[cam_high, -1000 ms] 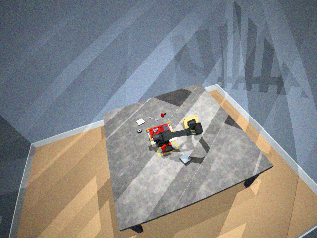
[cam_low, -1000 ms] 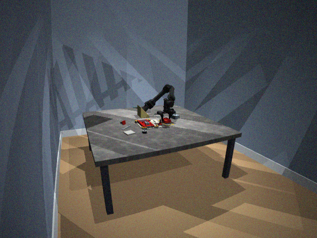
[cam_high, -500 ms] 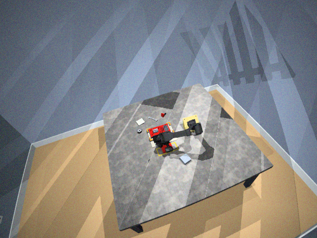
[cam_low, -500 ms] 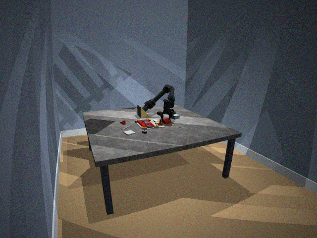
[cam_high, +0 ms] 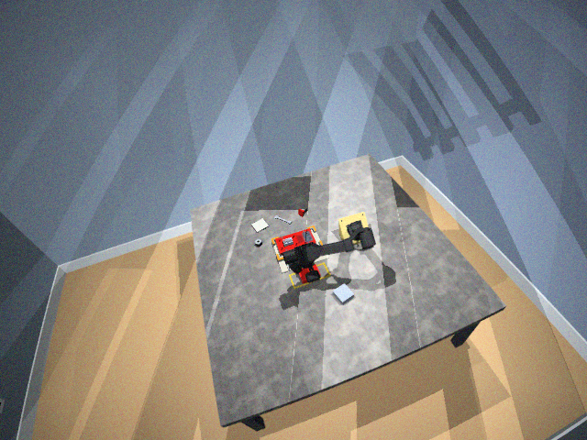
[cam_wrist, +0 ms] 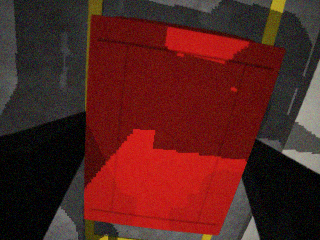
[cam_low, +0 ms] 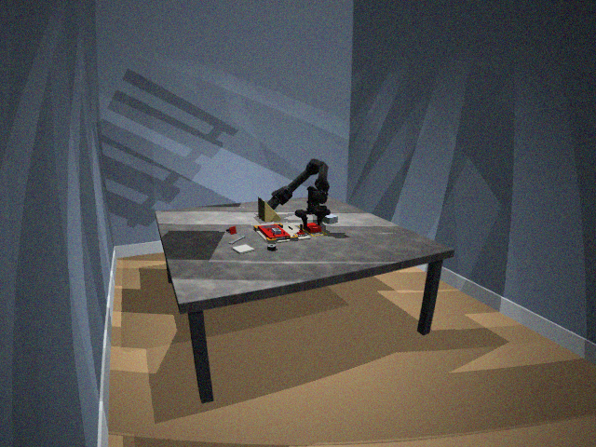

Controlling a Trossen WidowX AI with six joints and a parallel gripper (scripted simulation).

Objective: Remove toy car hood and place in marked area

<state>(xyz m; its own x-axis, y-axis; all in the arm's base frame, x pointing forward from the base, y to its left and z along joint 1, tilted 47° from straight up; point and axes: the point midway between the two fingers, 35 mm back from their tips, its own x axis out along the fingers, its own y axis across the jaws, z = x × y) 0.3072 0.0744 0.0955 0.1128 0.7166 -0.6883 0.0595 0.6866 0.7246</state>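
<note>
The red hood lies right at my gripper tip.
</note>
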